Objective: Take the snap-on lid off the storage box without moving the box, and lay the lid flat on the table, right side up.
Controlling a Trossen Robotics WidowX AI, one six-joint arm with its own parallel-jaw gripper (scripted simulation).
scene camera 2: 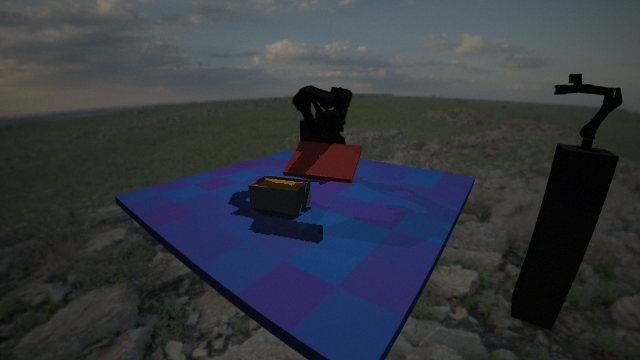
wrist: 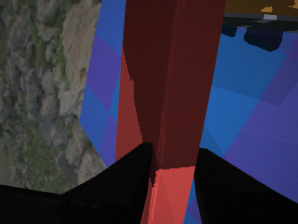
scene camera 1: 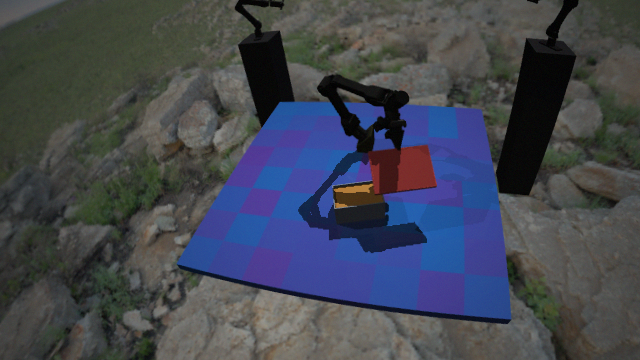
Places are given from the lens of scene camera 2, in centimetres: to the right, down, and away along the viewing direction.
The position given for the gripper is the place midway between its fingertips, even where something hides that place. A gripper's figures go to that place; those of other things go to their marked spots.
gripper (scene camera 2: pixel 329 146): 4, -12, 97
red lid (scene camera 2: pixel 337 162): 6, -6, 88
storage box (scene camera 2: pixel 287 195): -12, 6, 93
